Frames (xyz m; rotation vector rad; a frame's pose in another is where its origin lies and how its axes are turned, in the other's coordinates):
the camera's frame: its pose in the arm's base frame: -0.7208 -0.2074 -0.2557 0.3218 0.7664 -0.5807
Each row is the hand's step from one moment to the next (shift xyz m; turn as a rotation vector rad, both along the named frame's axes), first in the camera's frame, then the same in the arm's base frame.
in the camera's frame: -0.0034 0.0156 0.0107 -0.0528 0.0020 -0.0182
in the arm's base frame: 0.0133 0.0086 0.0108 -0.0393 0.0299 0.0261
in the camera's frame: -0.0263 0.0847 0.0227 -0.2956 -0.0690 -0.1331
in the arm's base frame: 0.0482 0.0666 0.0402 -0.2856 0.1183 0.1196
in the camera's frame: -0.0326 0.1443 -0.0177 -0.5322 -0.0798 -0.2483
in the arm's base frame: 0.0579 0.1357 0.0210 -0.4924 0.2525 0.2123
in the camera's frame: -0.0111 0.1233 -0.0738 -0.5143 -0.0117 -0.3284
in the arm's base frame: 0.0265 0.1375 -0.0343 -0.4858 0.3380 0.1490
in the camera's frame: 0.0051 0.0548 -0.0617 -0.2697 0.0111 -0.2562
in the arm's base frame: 0.0015 0.0710 -0.0423 -0.2911 0.2308 0.0219
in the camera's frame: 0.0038 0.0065 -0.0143 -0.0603 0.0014 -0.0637
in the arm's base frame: -0.0019 0.0105 -0.0121 -0.0693 0.0538 0.0004
